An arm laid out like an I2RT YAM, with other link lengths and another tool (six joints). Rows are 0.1 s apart.
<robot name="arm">
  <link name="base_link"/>
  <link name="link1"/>
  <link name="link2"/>
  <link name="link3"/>
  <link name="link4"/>
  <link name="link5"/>
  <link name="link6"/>
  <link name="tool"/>
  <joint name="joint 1" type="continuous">
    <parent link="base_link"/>
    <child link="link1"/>
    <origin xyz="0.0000 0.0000 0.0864" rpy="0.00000 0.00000 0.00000"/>
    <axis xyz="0 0 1"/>
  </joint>
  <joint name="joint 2" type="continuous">
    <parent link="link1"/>
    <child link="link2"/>
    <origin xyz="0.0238 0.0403 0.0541" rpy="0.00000 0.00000 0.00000"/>
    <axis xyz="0 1 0"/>
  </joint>
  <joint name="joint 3" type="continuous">
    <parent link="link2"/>
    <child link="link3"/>
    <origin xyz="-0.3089 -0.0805 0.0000" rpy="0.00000 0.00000 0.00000"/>
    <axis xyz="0 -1 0"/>
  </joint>
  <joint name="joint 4" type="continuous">
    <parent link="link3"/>
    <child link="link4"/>
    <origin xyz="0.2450 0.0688 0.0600" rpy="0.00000 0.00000 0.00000"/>
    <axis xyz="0 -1 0"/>
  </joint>
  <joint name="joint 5" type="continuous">
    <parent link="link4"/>
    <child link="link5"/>
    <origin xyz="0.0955 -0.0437 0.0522" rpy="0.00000 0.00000 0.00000"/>
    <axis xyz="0 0 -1"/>
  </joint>
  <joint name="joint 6" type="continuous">
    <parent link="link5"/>
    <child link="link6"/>
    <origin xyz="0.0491 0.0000 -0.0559" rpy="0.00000 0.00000 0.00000"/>
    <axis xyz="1 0 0"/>
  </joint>
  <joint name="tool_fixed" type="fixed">
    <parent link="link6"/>
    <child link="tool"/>
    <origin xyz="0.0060 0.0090 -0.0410" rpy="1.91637 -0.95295 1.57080"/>
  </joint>
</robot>
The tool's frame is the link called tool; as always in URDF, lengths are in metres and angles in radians. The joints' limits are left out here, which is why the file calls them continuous.
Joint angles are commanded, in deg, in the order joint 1, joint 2, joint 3, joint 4, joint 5, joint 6. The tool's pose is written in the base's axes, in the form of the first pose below.
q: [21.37, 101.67, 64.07, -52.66, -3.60, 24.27]
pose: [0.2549 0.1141 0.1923 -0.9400 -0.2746 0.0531 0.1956]
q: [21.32, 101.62, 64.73, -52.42, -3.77, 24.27]
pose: [0.2582 0.1153 0.1947 -0.9396 -0.2758 0.0450 0.1978]
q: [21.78, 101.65, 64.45, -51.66, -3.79, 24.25]
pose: [0.2579 0.1176 0.1932 -0.9382 -0.2805 0.0420 0.1981]
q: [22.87, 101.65, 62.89, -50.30, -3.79, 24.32]
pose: [0.2526 0.1213 0.1870 -0.9358 -0.2885 0.0455 0.1976]
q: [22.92, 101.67, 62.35, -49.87, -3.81, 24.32]
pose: [0.2513 0.1210 0.1849 -0.9356 -0.2887 0.0467 0.1976]
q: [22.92, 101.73, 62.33, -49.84, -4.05, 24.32]
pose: [0.2512 0.1212 0.1846 -0.9352 -0.2886 0.0474 0.1996]
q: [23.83, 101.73, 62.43, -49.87, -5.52, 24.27]
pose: [0.2491 0.1266 0.1857 -0.9300 -0.2962 0.0498 0.2117]
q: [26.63, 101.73, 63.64, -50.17, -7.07, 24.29]
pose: [0.2461 0.1419 0.1909 -0.9191 -0.3200 0.0491 0.2245]
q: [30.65, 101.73, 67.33, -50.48, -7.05, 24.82]
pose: [0.2485 0.1668 0.2042 -0.9067 -0.3541 0.0281 0.2275]
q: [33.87, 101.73, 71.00, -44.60, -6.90, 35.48]
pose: [0.2649 0.2048 0.2196 -0.9148 -0.3086 -0.0522 0.2554]
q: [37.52, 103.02, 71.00, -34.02, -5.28, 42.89]
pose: [0.2766 0.2431 0.2167 -0.9065 -0.2885 -0.1266 0.2810]
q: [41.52, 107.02, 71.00, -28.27, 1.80, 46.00]
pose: [0.2797 0.2729 0.1925 -0.9120 -0.2882 -0.1594 0.2444]
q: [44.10, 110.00, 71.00, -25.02, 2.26, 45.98]
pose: [0.2752 0.2923 0.1753 -0.9054 -0.3084 -0.1578 0.2455]
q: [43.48, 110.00, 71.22, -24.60, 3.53, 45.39]
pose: [0.2808 0.2897 0.1759 -0.9064 -0.3070 -0.1687 0.2361]
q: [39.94, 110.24, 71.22, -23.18, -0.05, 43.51]
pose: [0.2978 0.2751 0.1768 -0.9027 -0.3000 -0.1702 0.2572]
